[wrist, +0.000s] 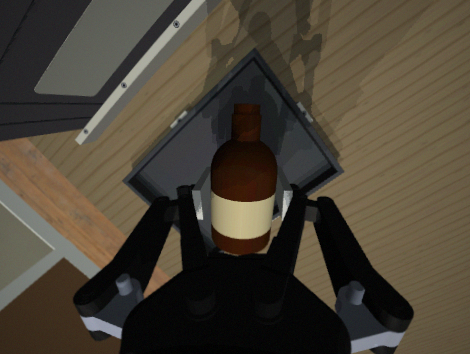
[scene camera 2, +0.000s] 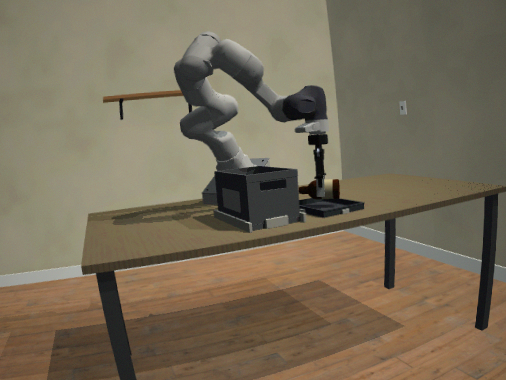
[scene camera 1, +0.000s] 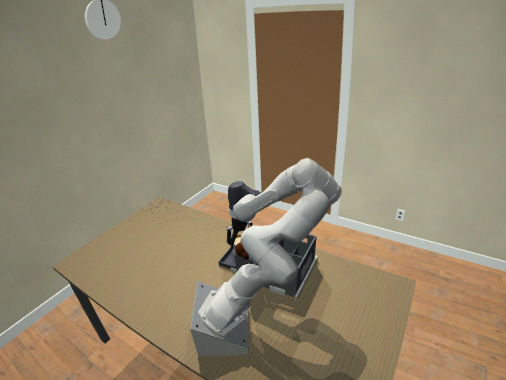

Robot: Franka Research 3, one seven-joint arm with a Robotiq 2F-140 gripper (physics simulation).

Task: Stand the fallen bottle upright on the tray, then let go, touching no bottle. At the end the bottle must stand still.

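Note:
A brown bottle with a cream label [scene camera 1: 241,249] [scene camera 2: 328,189] [wrist: 243,175] lies level on its side in the air, a little above the tray [scene camera 1: 226,262] [scene camera 2: 327,212] [wrist: 185,155]. In scene camera 2 its neck points left, towards the crate side. In the wrist view its neck points up the picture, and its base is nearest the gripper's body. My gripper [scene camera 1: 235,241] [scene camera 2: 320,192] [wrist: 243,177] points down and is shut on the bottle, with one pad on each side at the label. The arm partly hides the bottle and the tray in scene camera 1.
A dark grey crate with compartments [scene camera 1: 307,260] [scene camera 2: 280,202] [wrist: 20,115] stands close beside the tray, in a pale low frame. The arm's base [scene camera 1: 220,345] stands on the wooden table [scene camera 1: 140,260] [scene camera 2: 165,240] [wrist: 400,175].

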